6 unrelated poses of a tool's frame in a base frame.
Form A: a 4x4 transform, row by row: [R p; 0 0 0 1], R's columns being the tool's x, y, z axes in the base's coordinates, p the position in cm. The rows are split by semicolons.
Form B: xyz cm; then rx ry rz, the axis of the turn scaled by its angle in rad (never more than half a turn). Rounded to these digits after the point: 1 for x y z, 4 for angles.
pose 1, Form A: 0.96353, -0.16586, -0.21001, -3.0; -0.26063, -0.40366, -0.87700, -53.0; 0.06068, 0.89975, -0.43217, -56.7; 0, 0, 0, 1
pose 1, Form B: -3.0, -53.0, -56.7, 1.9963, -0.3041, -0.1065
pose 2, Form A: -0.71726, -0.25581, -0.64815, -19.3; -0.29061, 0.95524, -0.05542, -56.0; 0.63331, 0.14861, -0.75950, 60.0; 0, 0, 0, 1
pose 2, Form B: -19.3, -56.0, 60.0, 0.3828, -2.4041, -0.0653
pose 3, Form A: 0.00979, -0.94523, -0.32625, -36.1; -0.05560, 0.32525, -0.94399, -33.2; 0.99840, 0.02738, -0.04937, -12.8; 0, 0, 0, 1
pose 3, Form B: -36.1, -33.2, -12.8, 1.0067, -1.3728, 0.9220
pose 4, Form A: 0.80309, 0.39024, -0.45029, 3.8; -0.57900, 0.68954, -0.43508, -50.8; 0.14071, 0.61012, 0.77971, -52.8; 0, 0, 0, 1
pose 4, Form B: 3.8, -50.8, -52.8, 0.5969, -0.3375, -0.5535
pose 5, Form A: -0.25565, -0.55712, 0.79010, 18.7; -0.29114, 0.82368, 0.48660, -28.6; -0.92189, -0.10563, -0.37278, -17.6; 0, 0, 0, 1
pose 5, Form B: 18.7, -28.6, -17.6, -0.6420, 1.8559, 0.2883
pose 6, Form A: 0.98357, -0.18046, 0.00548, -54.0; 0.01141, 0.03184, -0.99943, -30.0; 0.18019, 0.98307, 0.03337, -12.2; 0, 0, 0, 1
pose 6, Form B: -54.0, -30.0, -12.2, 1.5333, -0.1351, 0.1484
